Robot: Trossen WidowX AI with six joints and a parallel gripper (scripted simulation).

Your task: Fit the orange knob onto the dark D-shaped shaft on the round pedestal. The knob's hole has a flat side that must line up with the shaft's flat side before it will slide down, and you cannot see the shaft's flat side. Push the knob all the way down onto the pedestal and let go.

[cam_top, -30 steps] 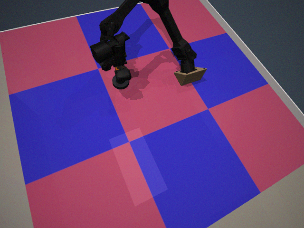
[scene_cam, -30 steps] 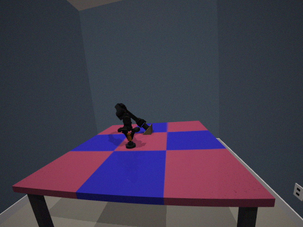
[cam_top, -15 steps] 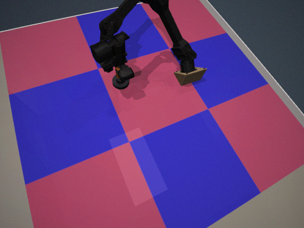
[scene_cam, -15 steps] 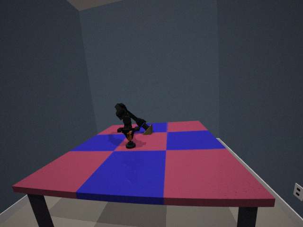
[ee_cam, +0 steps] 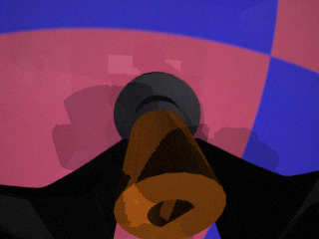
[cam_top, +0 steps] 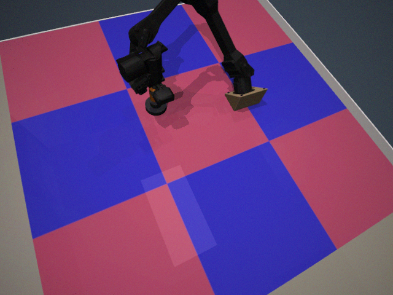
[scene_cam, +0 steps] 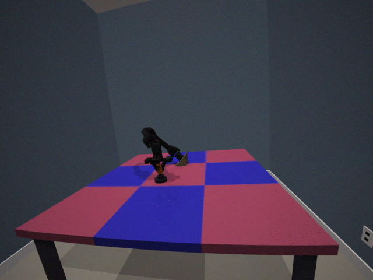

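The orange knob is 20 mm above my gripper tip. Round my gripper tip: pedestal (40 mm below).
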